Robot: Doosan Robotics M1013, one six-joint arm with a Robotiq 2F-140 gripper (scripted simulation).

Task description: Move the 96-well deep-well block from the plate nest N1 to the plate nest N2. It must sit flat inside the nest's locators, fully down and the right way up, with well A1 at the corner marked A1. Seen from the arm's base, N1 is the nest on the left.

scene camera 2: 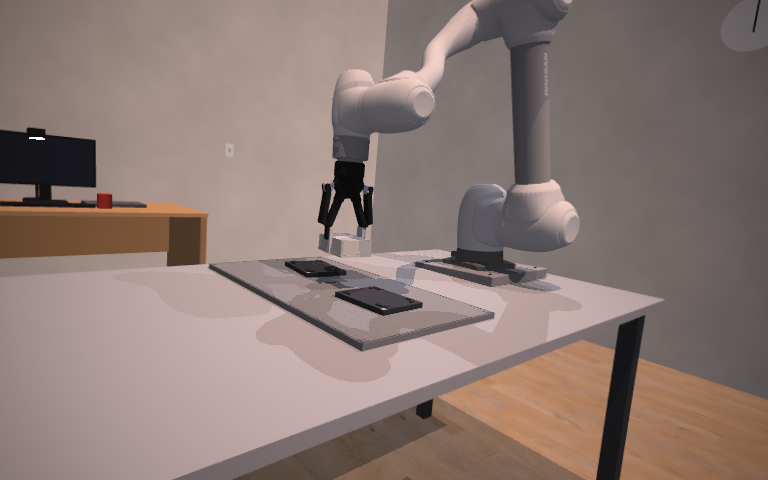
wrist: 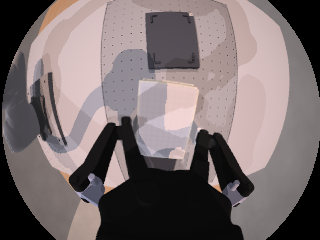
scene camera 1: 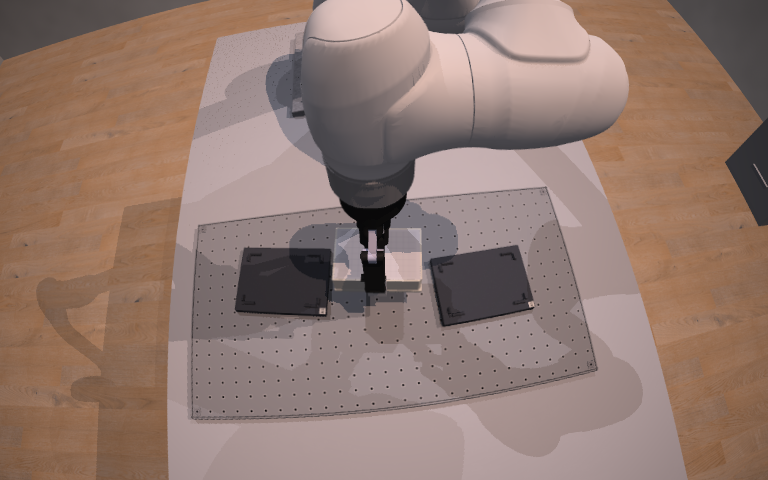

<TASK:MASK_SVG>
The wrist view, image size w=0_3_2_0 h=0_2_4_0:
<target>gripper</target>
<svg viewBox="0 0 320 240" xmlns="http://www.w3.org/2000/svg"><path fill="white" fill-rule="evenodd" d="M69 177L70 185L80 198L86 203L92 203L99 209L101 224L95 240L244 240L240 226L234 225L231 222L232 207L237 207L254 191L254 185L242 172L223 136L217 132L213 135L209 134L207 130L203 129L195 116L190 132L190 138L193 145L195 145L189 170L166 171L148 168L135 138L137 131L136 107L130 117L124 116L121 118L121 126L116 126L115 123L111 122L106 124L84 163ZM208 149L222 193L208 184L210 162L208 162ZM122 140L129 179L104 194L104 182L117 140Z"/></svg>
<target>96-well deep-well block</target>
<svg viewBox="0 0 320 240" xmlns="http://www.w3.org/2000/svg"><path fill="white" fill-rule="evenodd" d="M139 80L137 144L141 155L183 159L192 128L199 90L193 84L174 81L162 82L166 80L144 78Z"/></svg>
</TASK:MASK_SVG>
